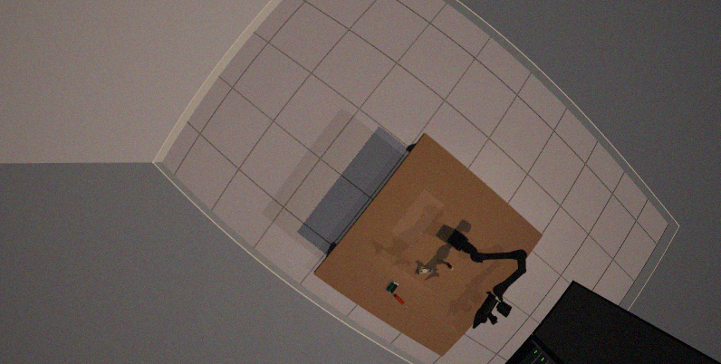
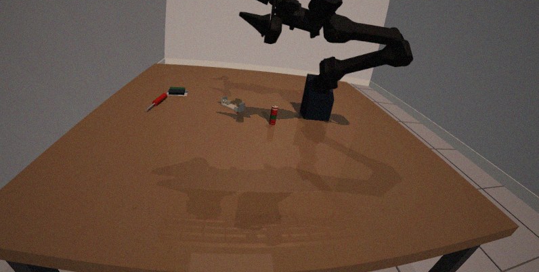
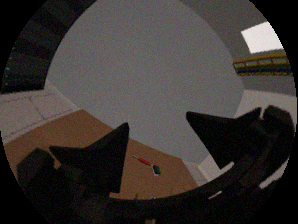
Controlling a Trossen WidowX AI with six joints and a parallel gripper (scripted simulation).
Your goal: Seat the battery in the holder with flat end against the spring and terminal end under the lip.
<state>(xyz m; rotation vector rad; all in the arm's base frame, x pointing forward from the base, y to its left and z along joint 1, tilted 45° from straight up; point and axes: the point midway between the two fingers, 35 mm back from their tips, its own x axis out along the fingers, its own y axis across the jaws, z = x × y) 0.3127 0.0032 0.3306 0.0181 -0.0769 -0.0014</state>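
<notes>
My gripper tip is now 15 cm past the battery, 13 cm to the left of it and 36 cm above it. The rest, counted from my gripper tip: red-handled screwdriver 30 cm ahead, 20 cm to the right, 38 cm below; then white card 25 cm ahead, 34 cm to the right, 38 cm below.
</notes>
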